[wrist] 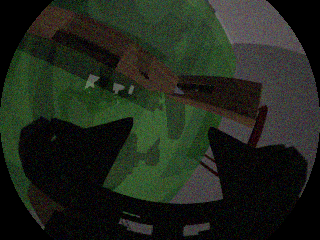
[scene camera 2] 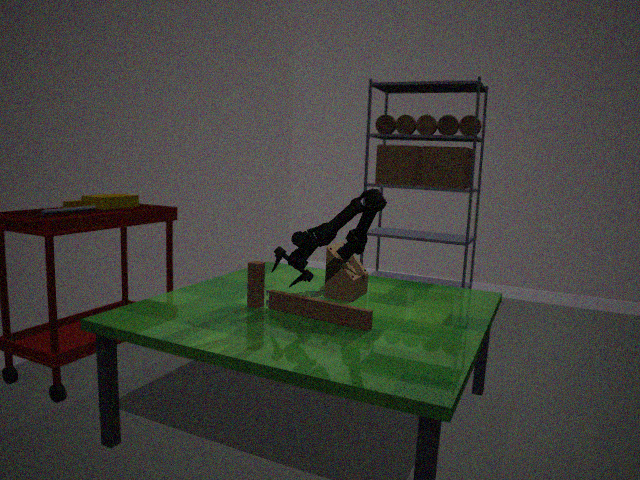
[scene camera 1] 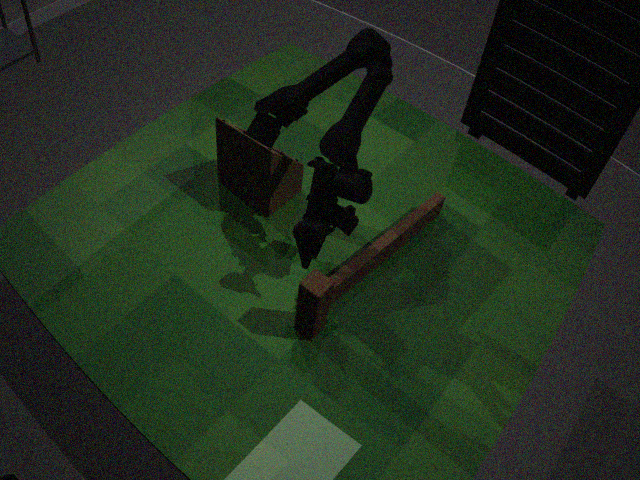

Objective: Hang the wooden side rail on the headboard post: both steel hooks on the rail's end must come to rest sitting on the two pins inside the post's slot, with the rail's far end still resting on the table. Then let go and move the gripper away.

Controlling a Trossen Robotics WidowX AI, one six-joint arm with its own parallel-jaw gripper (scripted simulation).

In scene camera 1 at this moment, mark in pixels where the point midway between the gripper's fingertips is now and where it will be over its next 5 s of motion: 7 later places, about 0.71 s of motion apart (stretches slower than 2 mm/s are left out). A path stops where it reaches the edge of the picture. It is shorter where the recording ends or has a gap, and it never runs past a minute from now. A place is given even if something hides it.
My gripper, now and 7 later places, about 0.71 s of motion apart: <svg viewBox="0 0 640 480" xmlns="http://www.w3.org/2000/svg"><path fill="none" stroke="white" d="M309 263L310 262L317 258L323 261L330 265L341 258L351 252L349 265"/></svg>
